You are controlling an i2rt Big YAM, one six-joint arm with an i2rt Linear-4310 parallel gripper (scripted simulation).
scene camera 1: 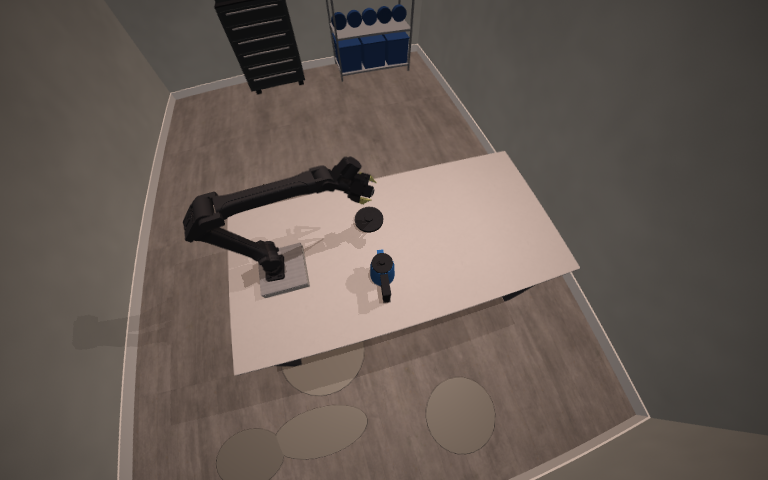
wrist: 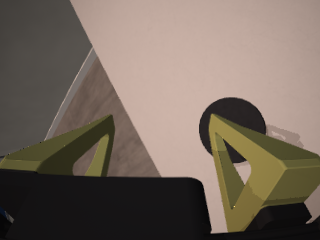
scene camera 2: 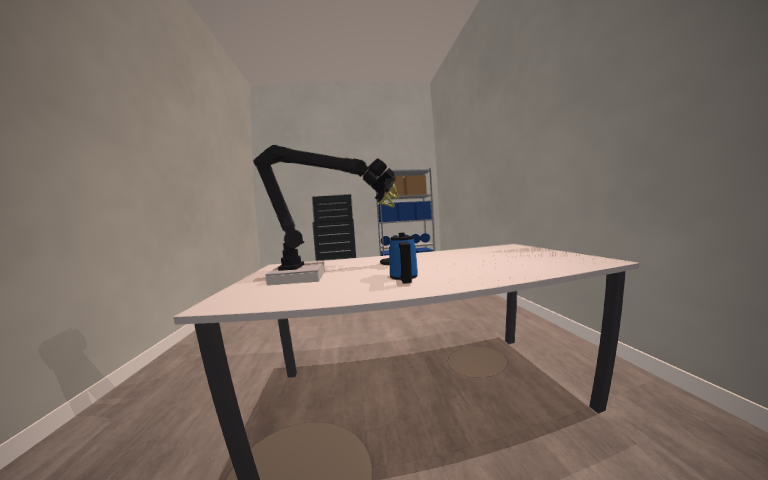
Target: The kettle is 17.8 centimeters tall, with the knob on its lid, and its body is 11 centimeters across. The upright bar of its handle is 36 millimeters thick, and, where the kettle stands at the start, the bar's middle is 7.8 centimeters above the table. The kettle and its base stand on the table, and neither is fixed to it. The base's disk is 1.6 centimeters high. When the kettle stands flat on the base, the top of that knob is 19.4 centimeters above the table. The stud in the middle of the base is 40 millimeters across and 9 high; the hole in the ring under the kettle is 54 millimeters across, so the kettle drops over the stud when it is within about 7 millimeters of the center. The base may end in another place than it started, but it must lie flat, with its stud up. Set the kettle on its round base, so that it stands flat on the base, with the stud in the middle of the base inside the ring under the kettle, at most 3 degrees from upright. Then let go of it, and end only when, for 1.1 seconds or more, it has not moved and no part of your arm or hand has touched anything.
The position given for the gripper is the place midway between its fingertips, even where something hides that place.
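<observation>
From the wrist view you'd get the gripper point(wrist: 161, 121) and a round black base point(wrist: 242, 112), but a blue kettle is out of frame in the wrist view. Scene camera 2 does have the kettle point(scene camera 2: 401, 259), and you can see the kettle in scene camera 1 point(scene camera 1: 382, 268) as well.
</observation>
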